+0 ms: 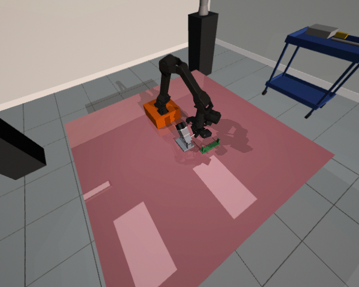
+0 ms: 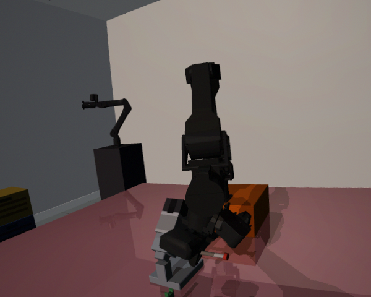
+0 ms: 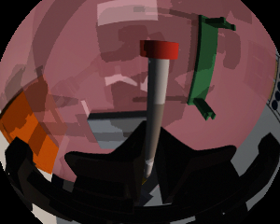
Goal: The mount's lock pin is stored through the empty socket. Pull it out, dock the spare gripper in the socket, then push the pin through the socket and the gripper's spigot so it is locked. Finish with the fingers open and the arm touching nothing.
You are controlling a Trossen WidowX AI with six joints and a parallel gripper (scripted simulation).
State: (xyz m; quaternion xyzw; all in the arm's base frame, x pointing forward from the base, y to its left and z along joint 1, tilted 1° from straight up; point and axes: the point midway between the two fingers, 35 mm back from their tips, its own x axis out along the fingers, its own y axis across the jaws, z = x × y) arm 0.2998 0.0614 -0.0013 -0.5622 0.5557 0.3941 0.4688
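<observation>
Now: gripper tip 6 cm to the left of the grey mount and 2 cm past it. Round my gripper tip: spare gripper: 6 cm to the right, 6 cm above, 4 cm behind; green tray: 9 cm ahead, 5 cm to the left, 3 cm below.
</observation>
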